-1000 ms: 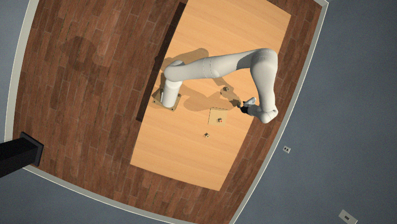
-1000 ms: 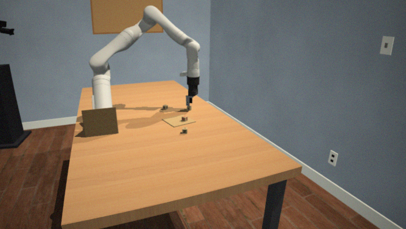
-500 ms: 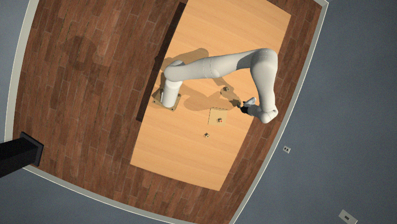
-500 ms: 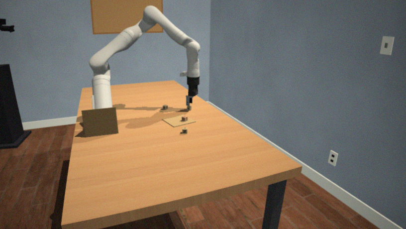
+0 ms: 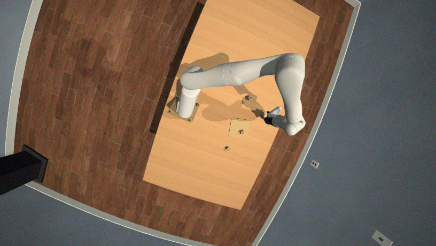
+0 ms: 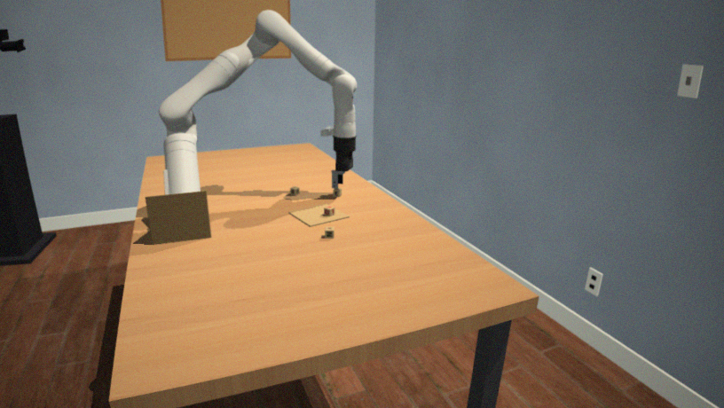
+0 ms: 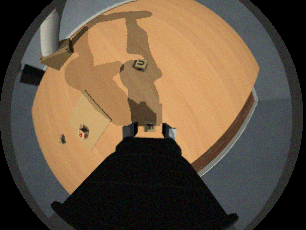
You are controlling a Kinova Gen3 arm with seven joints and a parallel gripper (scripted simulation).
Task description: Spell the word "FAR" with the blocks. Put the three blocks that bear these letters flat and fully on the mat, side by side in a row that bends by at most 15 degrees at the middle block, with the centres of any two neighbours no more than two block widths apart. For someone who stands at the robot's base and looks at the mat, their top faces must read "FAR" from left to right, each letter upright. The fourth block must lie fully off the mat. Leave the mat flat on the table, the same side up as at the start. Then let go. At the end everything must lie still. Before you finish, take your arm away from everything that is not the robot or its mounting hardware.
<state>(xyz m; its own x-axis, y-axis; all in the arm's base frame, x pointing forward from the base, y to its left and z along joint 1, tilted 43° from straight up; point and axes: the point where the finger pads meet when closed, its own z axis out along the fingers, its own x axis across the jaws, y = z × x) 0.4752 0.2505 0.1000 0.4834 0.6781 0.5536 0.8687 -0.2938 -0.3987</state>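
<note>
My hand is 100 mm past the tan mat, 180 mm to the left of it and 50 mm above it.
</note>
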